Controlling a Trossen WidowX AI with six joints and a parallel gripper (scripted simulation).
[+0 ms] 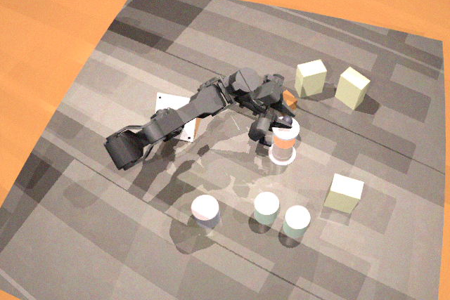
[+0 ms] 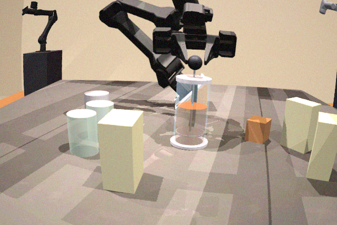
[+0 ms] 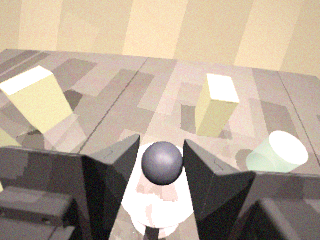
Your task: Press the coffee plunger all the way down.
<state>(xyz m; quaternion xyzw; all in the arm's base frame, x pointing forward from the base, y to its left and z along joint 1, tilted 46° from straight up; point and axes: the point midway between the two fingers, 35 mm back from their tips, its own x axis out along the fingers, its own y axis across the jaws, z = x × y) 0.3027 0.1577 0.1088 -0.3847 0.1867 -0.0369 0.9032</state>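
The coffee press lies 9 cm below my gripper tip and 3 cm behind it. From my gripper tip the other things lie so: orange cube 16 cm to the left, 15 cm below, 6 cm behind.
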